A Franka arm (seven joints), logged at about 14 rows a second.
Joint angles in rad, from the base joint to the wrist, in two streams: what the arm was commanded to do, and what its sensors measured. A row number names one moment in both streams.
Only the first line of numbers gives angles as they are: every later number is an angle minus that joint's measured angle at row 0.
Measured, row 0:
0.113, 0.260, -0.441, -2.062, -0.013, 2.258, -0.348
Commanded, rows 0 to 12:
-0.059, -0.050, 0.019, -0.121, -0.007, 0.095, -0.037
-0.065, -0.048, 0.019, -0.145, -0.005, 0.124, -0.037
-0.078, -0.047, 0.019, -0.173, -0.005, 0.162, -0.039
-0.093, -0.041, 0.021, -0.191, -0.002, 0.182, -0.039
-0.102, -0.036, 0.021, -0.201, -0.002, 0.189, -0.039
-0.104, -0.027, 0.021, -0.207, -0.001, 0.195, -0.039
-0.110, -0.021, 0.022, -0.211, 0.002, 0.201, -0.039
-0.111, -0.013, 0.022, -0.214, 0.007, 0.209, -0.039
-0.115, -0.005, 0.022, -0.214, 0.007, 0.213, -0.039
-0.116, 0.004, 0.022, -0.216, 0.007, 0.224, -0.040
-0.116, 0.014, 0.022, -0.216, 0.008, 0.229, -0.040
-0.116, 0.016, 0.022, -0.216, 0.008, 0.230, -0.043
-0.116, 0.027, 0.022, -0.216, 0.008, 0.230, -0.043
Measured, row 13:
-0.097, 0.024, 0.006, -0.208, 0.001, 0.211, -0.025
